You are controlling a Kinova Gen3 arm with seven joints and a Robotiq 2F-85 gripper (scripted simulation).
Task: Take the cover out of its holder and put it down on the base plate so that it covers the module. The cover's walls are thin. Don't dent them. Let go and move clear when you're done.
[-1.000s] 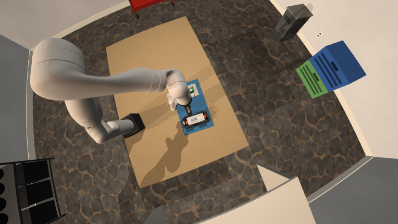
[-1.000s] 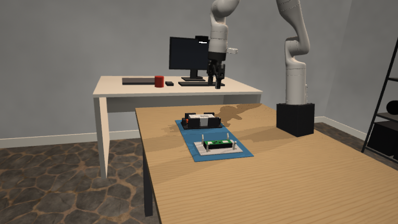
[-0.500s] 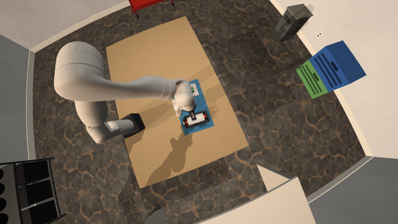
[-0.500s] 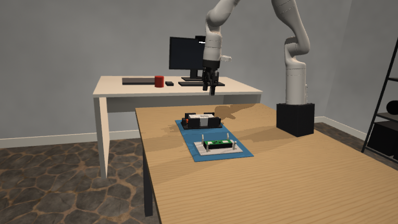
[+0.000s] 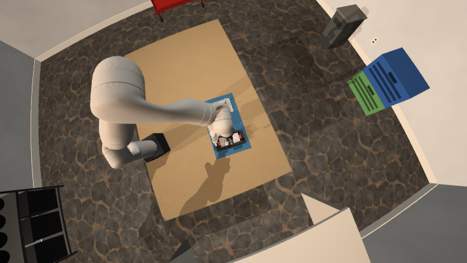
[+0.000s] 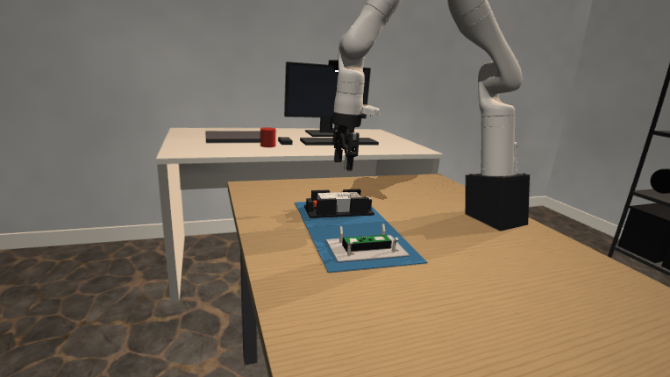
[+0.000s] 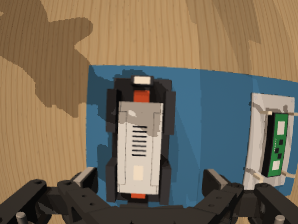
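My hand is 12 cm above the cover and 1 cm to the left of it.
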